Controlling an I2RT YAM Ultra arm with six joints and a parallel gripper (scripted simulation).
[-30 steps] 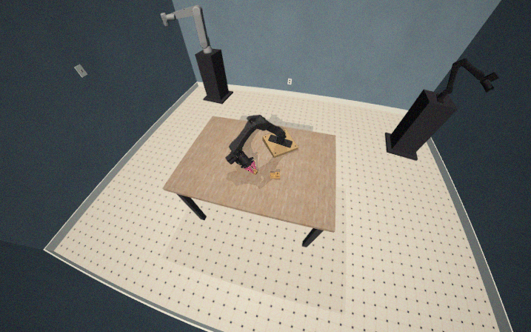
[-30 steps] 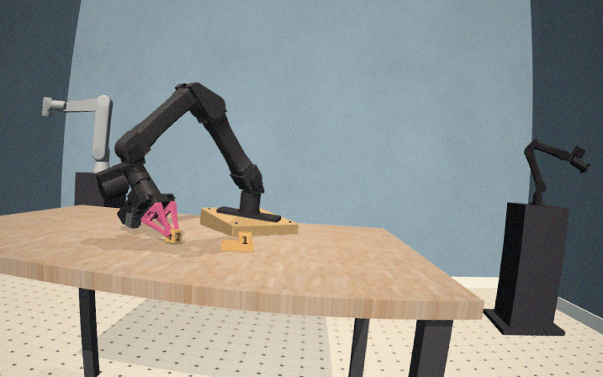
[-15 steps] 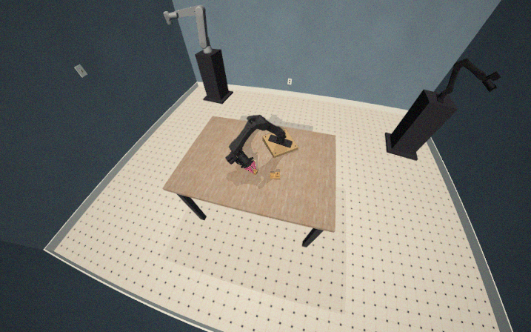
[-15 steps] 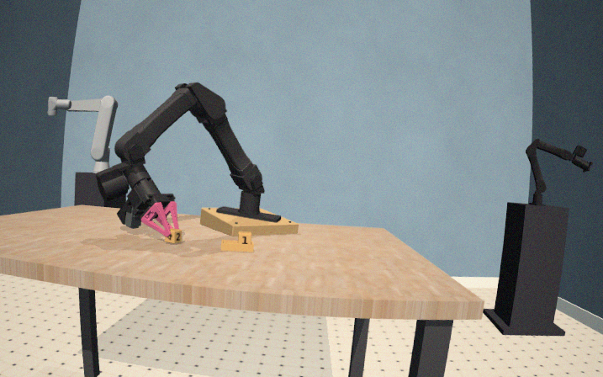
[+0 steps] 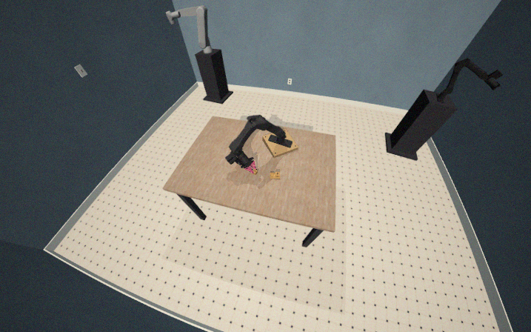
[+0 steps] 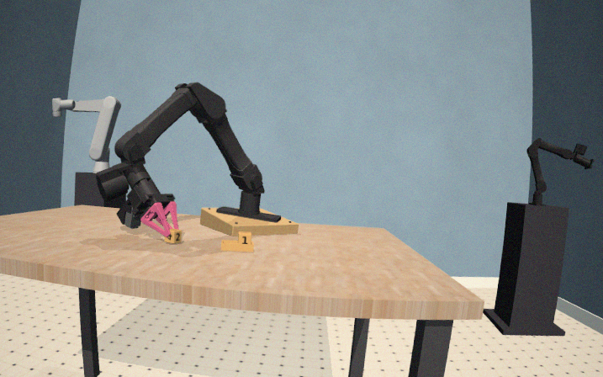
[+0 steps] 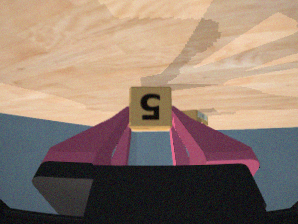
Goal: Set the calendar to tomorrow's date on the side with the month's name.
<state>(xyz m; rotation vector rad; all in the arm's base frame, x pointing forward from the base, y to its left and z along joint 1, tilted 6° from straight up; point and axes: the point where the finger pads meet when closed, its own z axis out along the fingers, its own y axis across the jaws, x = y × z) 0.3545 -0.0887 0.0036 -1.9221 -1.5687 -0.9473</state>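
My hand is 1 cm to the right of the digit cube and 1 cm above it. The rest, counted from my hand: tan tray: 3 cm behind, 16 cm to the left, 2 cm below.
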